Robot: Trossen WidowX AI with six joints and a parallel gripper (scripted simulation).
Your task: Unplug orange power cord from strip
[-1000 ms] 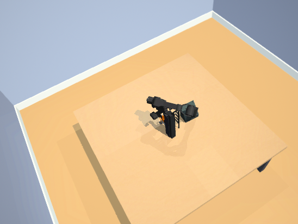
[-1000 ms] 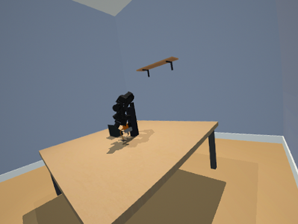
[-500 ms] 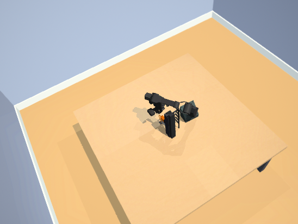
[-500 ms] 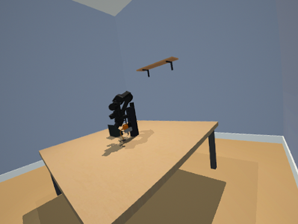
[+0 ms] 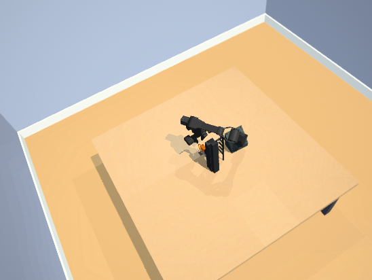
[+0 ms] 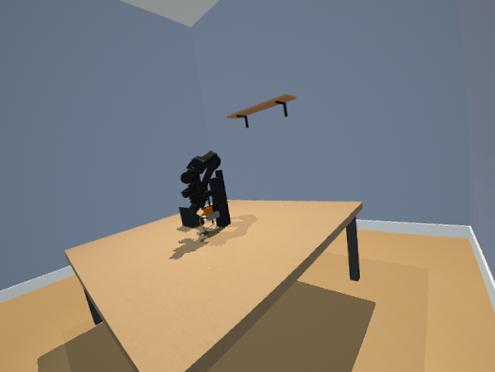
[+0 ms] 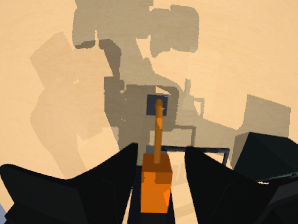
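The orange plug lies 10 mm behind my gripper tip, 60 mm to the left of it and 10 mm below it. Also, from my gripper tip: small dark block: 130 mm below.
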